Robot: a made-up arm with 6 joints.
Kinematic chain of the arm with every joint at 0, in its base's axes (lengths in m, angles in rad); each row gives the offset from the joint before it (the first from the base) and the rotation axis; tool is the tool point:
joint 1: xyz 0 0 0.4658 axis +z
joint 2: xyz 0.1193 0 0 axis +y
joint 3: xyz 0 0 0.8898 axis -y
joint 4: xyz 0 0 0.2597 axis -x
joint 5: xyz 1.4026 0 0 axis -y
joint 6: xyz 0.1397 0 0 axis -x
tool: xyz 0 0 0
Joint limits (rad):
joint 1: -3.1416..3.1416
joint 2: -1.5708..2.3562
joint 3: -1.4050..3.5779
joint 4: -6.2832..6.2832
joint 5: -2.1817..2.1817
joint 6: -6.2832..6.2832
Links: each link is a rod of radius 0.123 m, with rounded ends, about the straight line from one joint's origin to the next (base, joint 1, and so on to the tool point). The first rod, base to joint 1, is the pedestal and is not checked.
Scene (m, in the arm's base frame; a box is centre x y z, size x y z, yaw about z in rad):
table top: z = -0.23
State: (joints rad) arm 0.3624 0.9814 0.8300 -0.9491 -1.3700 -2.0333
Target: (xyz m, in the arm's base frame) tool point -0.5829 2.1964 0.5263
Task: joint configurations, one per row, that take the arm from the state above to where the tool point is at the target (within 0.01 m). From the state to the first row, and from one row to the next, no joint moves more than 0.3 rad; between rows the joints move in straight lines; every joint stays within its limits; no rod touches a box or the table.
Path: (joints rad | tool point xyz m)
1: 0.6459 0.9938 0.7925 -0.9546 -1.3808 -2.0333 | 1.7703 1.4746 0.8423
2: 0.9294 1.0062 0.7550 -0.9601 -1.3917 -2.0333 | 1.2851 1.9092 0.7623
3: 1.2128 1.0186 0.7175 -0.9656 -1.4025 -2.0333 | 0.6972 2.1868 0.6828
4: 1.4963 1.0310 0.6801 -0.9710 -1.4134 -2.0333 | 0.0563 2.2849 0.6042
5: 1.7798 1.0434 0.6426 -0.9765 -1.4242 -2.0333 | -0.5829 2.1964 0.5263

